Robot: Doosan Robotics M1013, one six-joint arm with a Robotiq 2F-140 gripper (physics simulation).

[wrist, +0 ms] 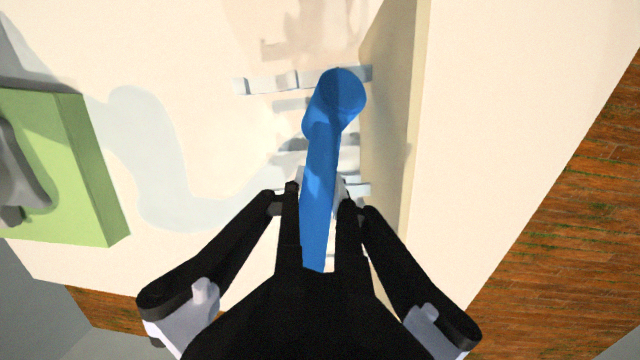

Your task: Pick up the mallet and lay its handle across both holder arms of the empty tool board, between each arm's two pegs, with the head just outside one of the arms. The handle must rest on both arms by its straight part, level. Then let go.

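Places are measured from the arm's base along level axes (x ahead, y left, z up), in millimetres.
Where they show: gripper, fingertip midpoint: (317, 178).
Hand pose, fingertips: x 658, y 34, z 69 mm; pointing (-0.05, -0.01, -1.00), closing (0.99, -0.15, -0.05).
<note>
After its pixels a point has its place.
The blue mallet (320, 165) {x 661, y 62, z 101 mm} is held with its head at the upper end of the view and its handle running down between the fingers. My gripper (317, 178) {x 658, y 34, z 70 mm} is shut on the handle. The tool board (387, 115) {x 721, y 113, z 99 mm} stands upright to the right of the mallet as a beige panel. Its far holder arm (265, 85) {x 588, y 141, z 35 mm} sticks out leftward, and the mallet's head covers part of it in view. The near holder arm (359, 189) {x 719, y 6, z 35 mm} shows in part beside the handle; the handle and fingers hide the rest. The mallet appears above the arms; its exact height and any contact are hard to tell.
A green block (90, 165) {x 181, y -5, z -36 mm} with a grey robot base part (22, 170) {x 85, y -6, z 5 mm} on it stands at the left. The pale table top (480, 125) {x 944, y 101, z -62 mm} extends right of the board, with brown wooden floor (565, 240) beyond its edge. Shadows fall across the table and around the arms.
</note>
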